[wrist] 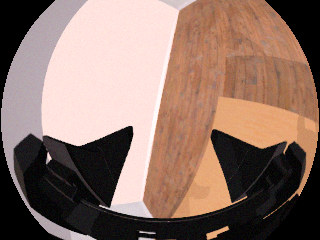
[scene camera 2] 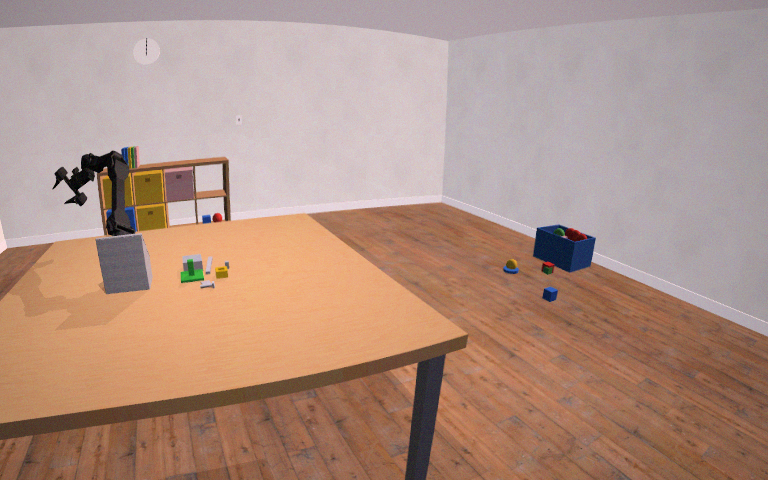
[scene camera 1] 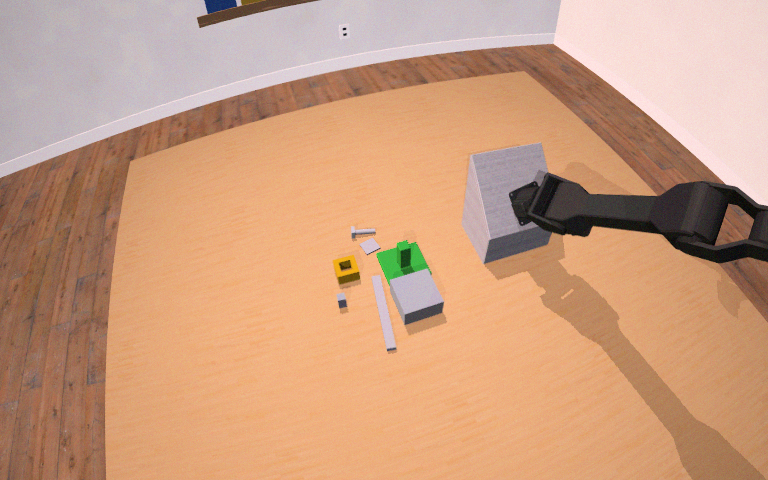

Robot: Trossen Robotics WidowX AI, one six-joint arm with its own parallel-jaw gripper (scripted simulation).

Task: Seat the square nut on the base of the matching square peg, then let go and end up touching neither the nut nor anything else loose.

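There's a long grey bar [scene camera 1: 386, 325] and a grey block [scene camera 1: 416, 296]. The bar is out of frame in the wrist view, and the block is out of frame in the wrist view too. Then you've got the gripper [wrist: 174, 132].
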